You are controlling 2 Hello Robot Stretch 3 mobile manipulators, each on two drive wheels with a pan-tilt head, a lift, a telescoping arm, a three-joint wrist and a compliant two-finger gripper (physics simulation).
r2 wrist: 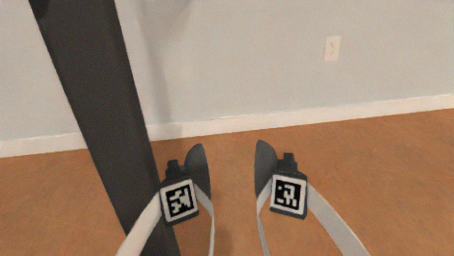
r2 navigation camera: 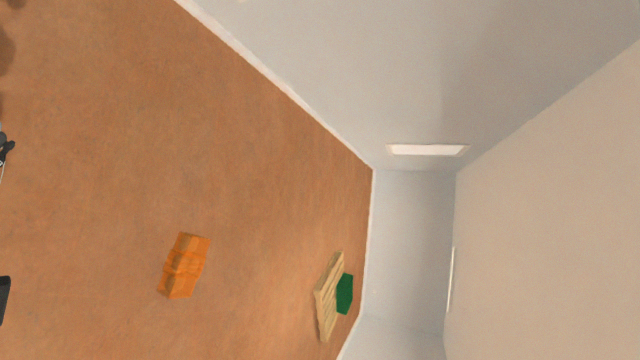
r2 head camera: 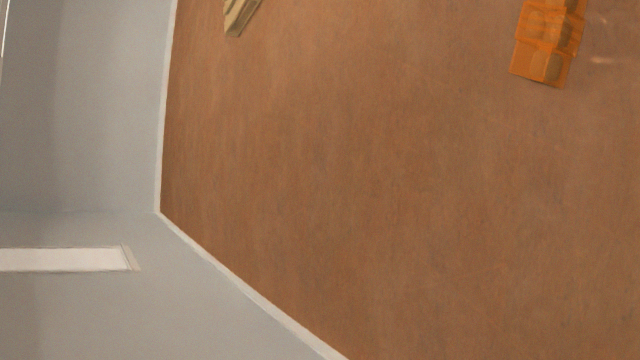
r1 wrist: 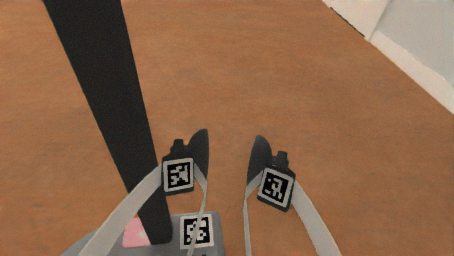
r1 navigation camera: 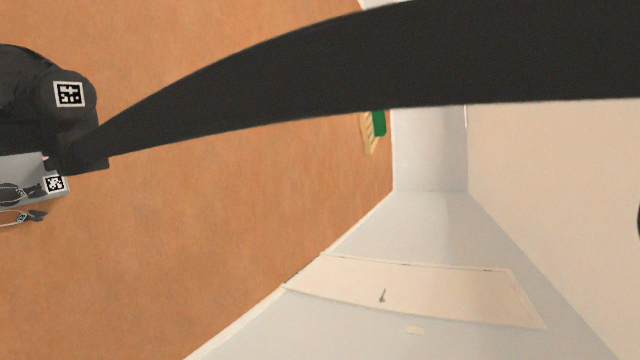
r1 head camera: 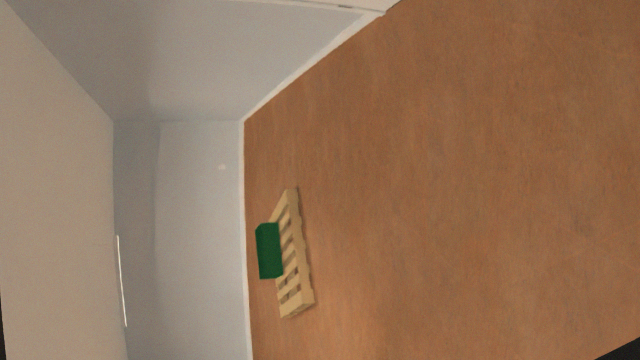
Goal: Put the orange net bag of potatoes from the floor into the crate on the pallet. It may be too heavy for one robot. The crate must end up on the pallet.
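Note:
The orange net bag of potatoes (r2 head camera: 547, 45) (r2 navigation camera: 184, 266) lies on the floor, apart from the pallet; it does not show in r1's views. The green crate (r1 head camera: 269, 251) (r1 navigation camera: 379, 123) (r2 navigation camera: 344, 294) stands on the wooden pallet (r1 head camera: 303, 299) (r1 navigation camera: 370, 146) (r2 head camera: 241, 17) (r2 navigation camera: 325, 305) near the far wall. r1's gripper (r1 wrist: 229, 150) (r1 navigation camera: 39, 202) is open and empty above the floor beside its own base. r2's gripper (r2 wrist: 231, 160) is open and empty, facing a wall, with no bag in its wrist view.
In r2's wrist view a wall with an outlet (r2 wrist: 332, 48) stands beyond the fingers. A closed door (r1 navigation camera: 425, 292) is in the side wall in r1's navigation view. A dark mast (r1 wrist: 105, 90) (r2 wrist: 95, 100) stands left of each gripper.

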